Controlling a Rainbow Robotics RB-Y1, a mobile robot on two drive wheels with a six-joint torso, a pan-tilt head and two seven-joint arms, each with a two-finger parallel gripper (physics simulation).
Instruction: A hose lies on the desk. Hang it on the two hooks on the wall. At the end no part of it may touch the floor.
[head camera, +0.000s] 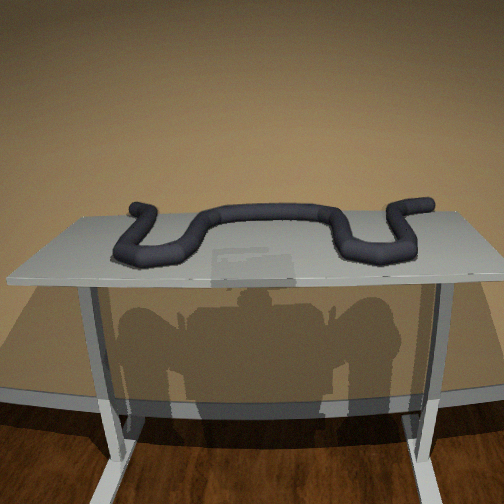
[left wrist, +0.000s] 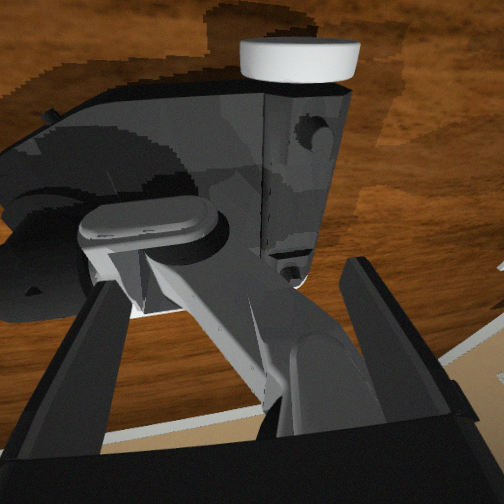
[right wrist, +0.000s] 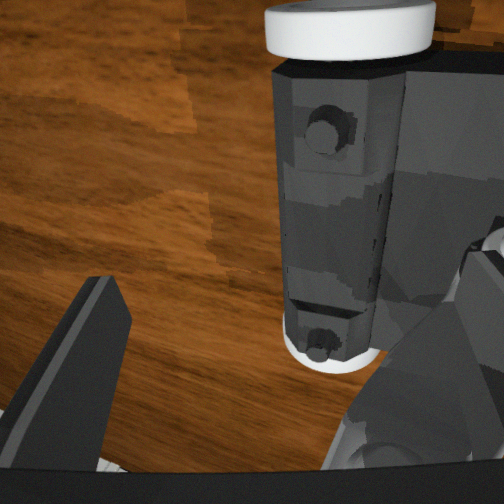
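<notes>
A dark grey hose (head camera: 272, 230) lies in a wavy line across the grey desk (head camera: 260, 252) in the head view, its ends near the desk's back left and back right. The hooks are out of view. My left gripper (left wrist: 235, 305) is open and empty, hanging low over the wooden floor beside my own base. My right gripper (right wrist: 280, 325) is open and empty too; only its left finger shows clearly, and my own body hides the other side. Neither gripper shows in the head view.
The desk stands against the tan wall on two white legs (head camera: 112, 395) with floor feet and a crossbar. My shadow falls on the wall under the desk. A white skirting board (head camera: 40, 397) runs along the wall's base over the wooden floor.
</notes>
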